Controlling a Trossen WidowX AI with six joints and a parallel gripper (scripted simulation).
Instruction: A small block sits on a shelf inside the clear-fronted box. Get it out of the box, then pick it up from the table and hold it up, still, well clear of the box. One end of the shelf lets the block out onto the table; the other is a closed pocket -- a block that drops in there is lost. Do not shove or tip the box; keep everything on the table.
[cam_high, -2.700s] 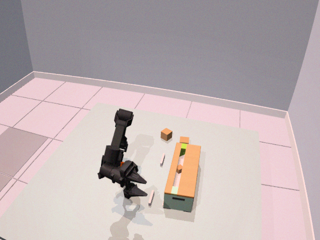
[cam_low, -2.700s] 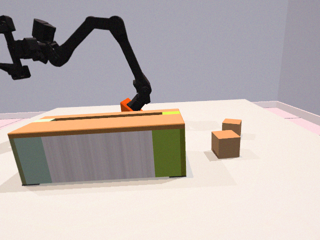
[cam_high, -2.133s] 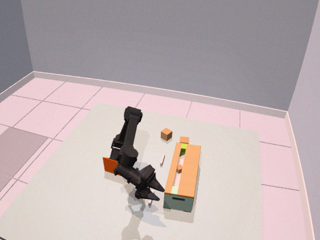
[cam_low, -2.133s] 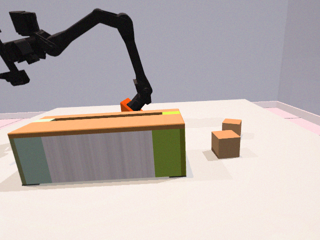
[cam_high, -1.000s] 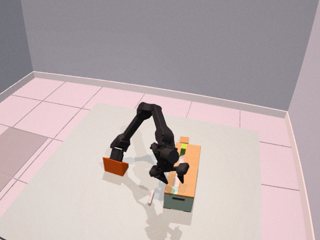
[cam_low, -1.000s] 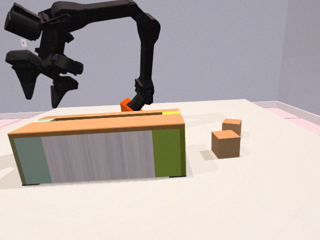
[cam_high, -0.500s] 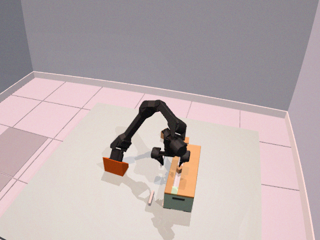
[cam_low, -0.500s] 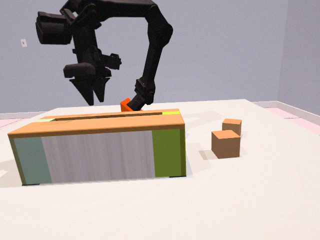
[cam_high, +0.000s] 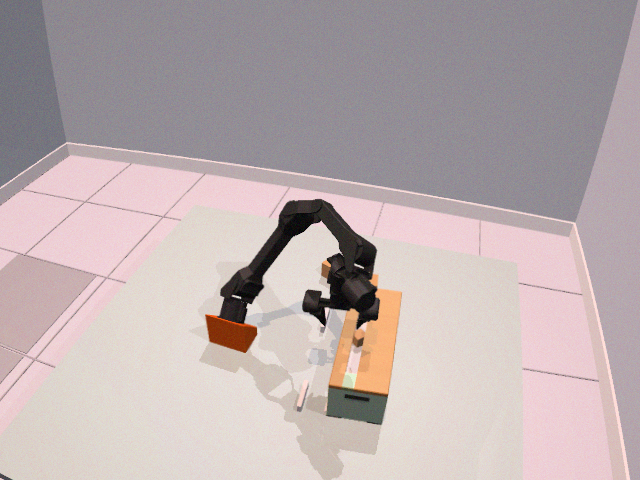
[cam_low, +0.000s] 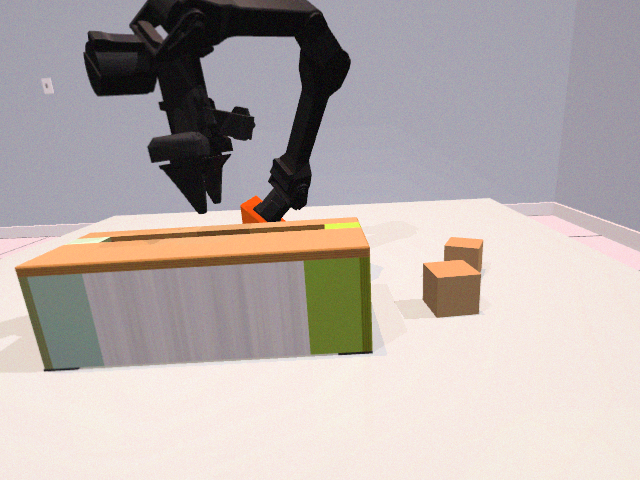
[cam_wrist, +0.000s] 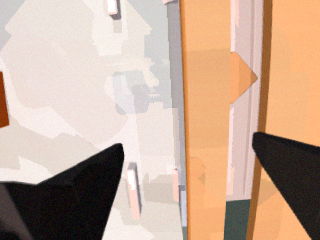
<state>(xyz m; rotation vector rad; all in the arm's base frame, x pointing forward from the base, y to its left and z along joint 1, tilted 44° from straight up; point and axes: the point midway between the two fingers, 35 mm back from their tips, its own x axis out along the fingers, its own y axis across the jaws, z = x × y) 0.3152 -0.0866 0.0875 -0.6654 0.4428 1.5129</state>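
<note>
Right now my gripper tip is 9 cm above the long box, 3 cm short of it and 2 cm to the right of it. From my gripper tip the other things lie so: tan block: 7 cm below, 4 cm to the left, 4 cm ahead.
</note>
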